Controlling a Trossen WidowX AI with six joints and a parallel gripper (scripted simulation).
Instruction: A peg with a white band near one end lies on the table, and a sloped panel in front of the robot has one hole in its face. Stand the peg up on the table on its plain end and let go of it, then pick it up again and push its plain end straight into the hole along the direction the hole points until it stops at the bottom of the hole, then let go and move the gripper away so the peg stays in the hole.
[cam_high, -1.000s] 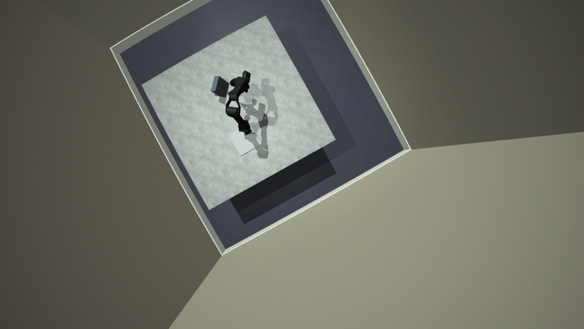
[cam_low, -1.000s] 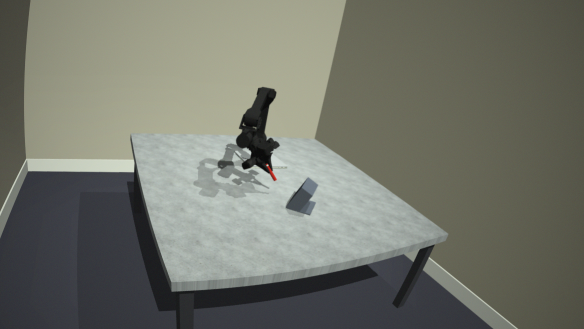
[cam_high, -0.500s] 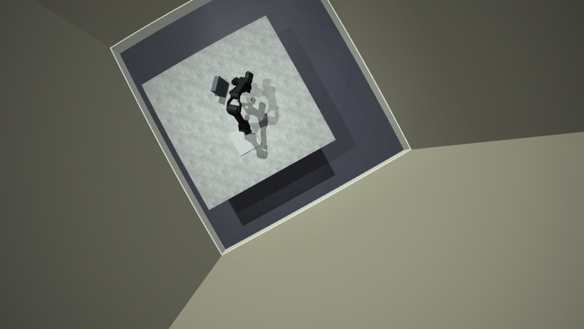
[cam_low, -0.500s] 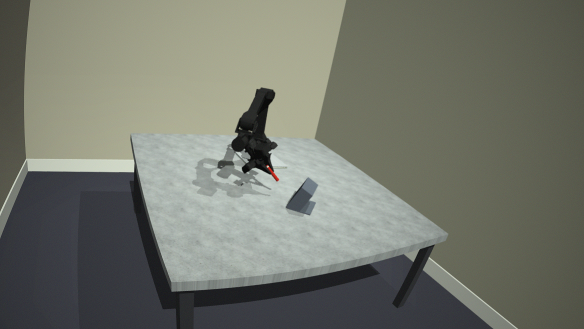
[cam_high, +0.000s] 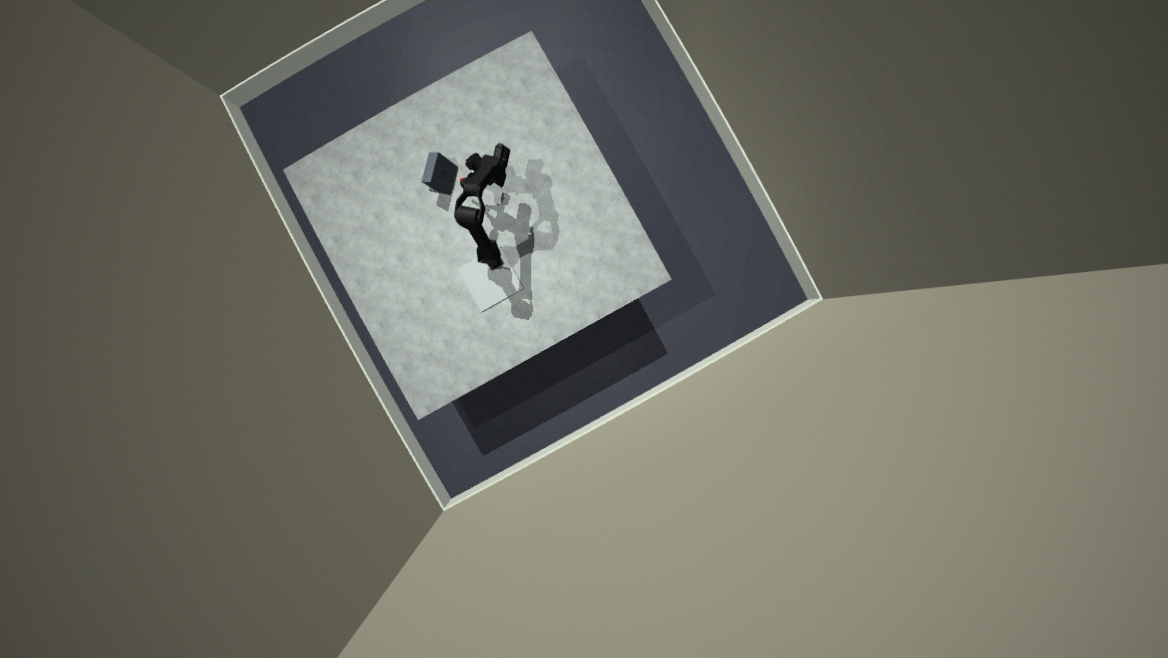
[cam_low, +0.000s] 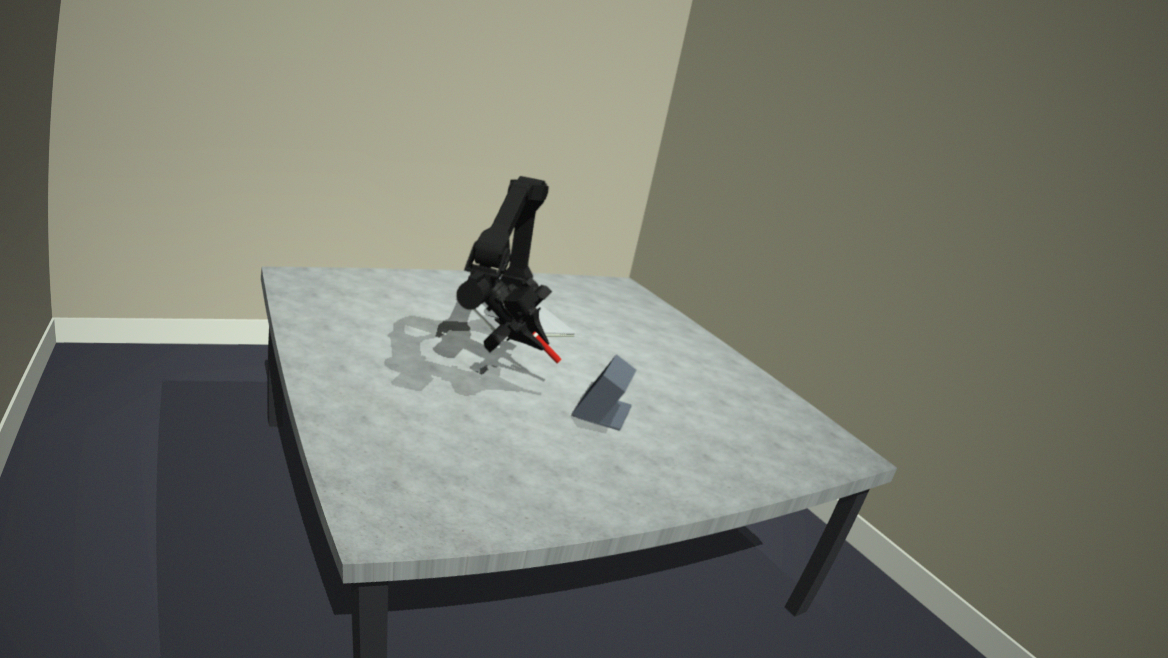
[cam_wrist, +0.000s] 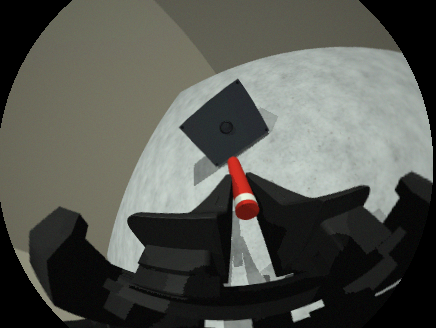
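My gripper tip is 11 cm short of the grey sloped panel, 9 cm to the right of it and 5 cm above it. Round my gripper tip: red peg (1 cm to the right, 1 cm behind, 1 cm above).
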